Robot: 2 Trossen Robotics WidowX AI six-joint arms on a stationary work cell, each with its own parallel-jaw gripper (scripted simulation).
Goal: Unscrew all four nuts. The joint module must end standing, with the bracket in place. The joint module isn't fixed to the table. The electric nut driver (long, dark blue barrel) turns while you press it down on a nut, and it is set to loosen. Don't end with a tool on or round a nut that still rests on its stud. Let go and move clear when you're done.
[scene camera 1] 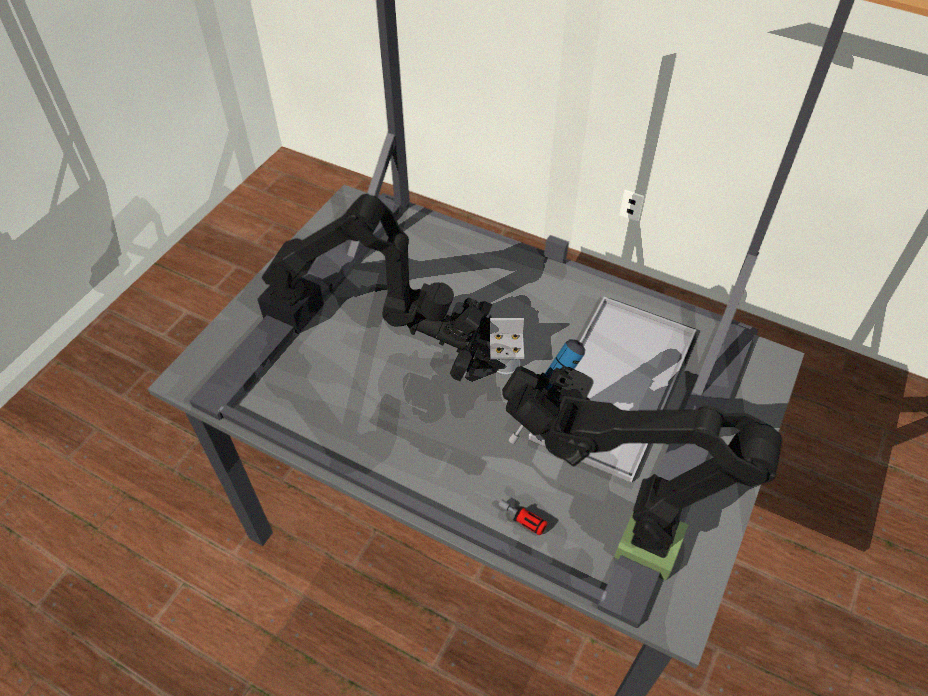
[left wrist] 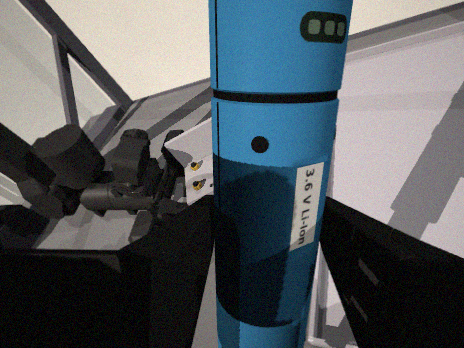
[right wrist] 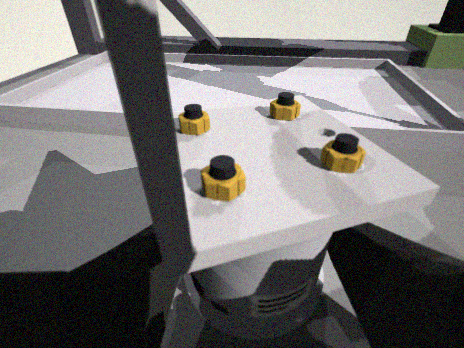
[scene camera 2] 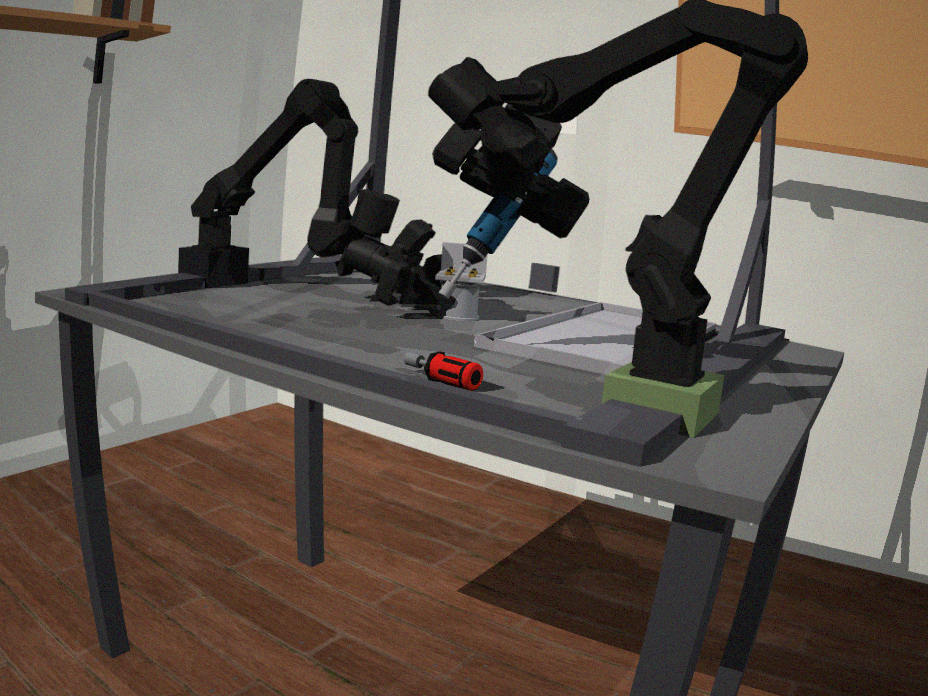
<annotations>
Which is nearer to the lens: the shallow white tray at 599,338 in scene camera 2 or the blue electric nut driver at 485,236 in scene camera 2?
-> The blue electric nut driver.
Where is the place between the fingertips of my left gripper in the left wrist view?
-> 265,205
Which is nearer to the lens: the nut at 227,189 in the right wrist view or the shallow white tray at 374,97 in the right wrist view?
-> The nut.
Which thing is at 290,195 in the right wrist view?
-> A white L-shaped bracket.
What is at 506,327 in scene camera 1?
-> A white L-shaped bracket.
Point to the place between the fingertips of my left gripper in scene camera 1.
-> At 552,379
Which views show the shallow white tray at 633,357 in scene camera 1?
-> Scene camera 1, the left wrist view, the right wrist view and scene camera 2: all of them.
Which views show my left gripper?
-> Scene camera 1, the left wrist view and scene camera 2 only.
</annotations>
